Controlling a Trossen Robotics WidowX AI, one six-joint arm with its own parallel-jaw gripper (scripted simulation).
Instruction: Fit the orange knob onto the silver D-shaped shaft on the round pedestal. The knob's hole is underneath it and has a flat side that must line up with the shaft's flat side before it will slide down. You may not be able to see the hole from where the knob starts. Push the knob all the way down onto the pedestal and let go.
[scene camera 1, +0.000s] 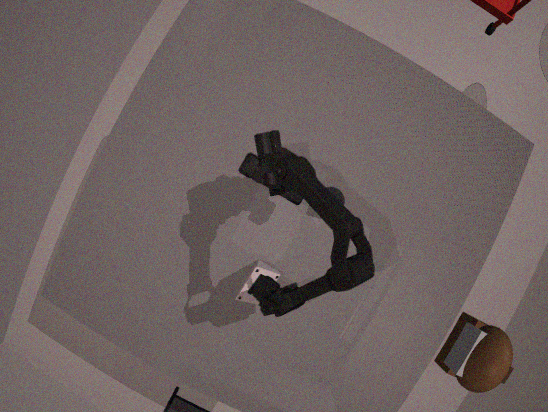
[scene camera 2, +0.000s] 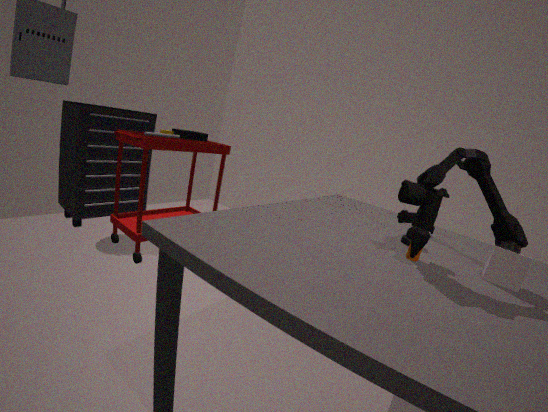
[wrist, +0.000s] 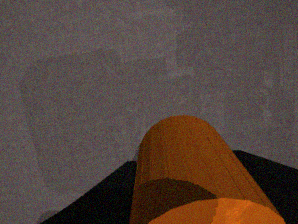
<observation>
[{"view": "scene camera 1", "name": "my gripper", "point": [273, 181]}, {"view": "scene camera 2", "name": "my gripper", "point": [412, 256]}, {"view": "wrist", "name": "my gripper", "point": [183, 165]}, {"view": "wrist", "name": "orange knob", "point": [182, 163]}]
</observation>
